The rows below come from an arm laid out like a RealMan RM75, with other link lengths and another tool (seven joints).
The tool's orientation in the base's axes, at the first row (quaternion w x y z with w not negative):
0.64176, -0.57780, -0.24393, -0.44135
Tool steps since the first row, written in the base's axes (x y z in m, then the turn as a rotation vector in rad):
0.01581, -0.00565, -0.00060, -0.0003, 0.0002, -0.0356
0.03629, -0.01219, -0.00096, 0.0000, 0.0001, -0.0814
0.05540, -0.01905, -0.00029, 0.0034, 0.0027, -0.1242
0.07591, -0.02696, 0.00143, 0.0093, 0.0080, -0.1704
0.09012, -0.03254, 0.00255, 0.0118, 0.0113, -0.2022
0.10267, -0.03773, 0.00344, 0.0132, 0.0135, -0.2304
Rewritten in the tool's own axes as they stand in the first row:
0.00888, 0.01405, -0.00242, -0.0295, 0.0185, -0.0075
0.02051, 0.03199, -0.00472, -0.0670, 0.0428, -0.0173
0.03241, 0.04824, -0.00738, -0.1013, 0.0681, -0.0232
0.04615, 0.06519, -0.01054, -0.1380, 0.0971, -0.0269
0.05565, 0.07698, -0.01285, -0.1639, 0.1158, -0.0300
0.06402, 0.08745, -0.01515, -0.1870, 0.1317, -0.0336

